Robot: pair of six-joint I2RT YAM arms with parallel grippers.
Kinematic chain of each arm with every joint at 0, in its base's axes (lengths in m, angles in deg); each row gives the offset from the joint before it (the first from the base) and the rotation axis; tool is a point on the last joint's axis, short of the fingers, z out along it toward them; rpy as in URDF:
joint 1: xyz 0 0 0.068 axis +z
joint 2: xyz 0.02 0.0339 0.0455 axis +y
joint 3: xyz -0.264 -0.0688 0 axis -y
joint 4: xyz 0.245 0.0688 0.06 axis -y
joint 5: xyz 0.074 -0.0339 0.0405 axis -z
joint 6: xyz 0.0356 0 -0.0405 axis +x
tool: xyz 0 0 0 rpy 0 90 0
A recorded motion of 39 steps. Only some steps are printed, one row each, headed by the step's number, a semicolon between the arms.
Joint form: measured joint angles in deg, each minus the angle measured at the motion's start. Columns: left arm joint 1, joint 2, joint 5, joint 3, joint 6, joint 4; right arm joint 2, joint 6, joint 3, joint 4, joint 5, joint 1.
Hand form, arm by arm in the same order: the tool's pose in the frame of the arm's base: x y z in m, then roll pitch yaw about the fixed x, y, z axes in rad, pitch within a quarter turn. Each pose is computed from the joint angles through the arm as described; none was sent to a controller.
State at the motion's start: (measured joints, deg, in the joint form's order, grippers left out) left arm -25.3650 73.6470 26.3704 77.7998 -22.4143 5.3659; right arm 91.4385 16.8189 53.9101 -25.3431 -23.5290 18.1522
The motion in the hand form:
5: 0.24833 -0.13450 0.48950 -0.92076 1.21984 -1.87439; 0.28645 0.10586 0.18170 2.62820 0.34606 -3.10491
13: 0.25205 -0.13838 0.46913 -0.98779 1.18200 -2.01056; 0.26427 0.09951 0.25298 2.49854 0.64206 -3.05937
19: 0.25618 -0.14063 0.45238 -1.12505 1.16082 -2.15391; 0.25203 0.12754 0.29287 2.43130 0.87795 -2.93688
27: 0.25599 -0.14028 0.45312 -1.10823 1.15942 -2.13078; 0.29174 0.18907 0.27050 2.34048 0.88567 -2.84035
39: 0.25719 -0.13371 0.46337 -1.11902 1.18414 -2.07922; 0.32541 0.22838 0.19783 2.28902 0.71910 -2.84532
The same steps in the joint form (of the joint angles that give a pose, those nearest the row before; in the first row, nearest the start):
5: 0.22 0.22 0.74 5.09 -0.09 -0.87; -0.26 -0.90 0.00 -0.46 0.33 -0.50
13: 0.22 -0.09 4.31 -0.22 -3.74 4.65; -14.29 -5.46 0.13 1.42 -5.31 -1.00
19: 0.24 -0.02 5.05 -3.10 -5.11 5.18; -18.12 -8.35 2.43 7.65 -8.13 4.90
27: 0.24 -0.09 4.59 -3.15 -5.16 5.55; -2.80 -7.28 9.31 17.79 -12.46 11.34
39: 1.29 0.02 2.45 -0.18 -2.97 1.51; 13.68 -2.58 12.50 25.11 -14.49 13.75

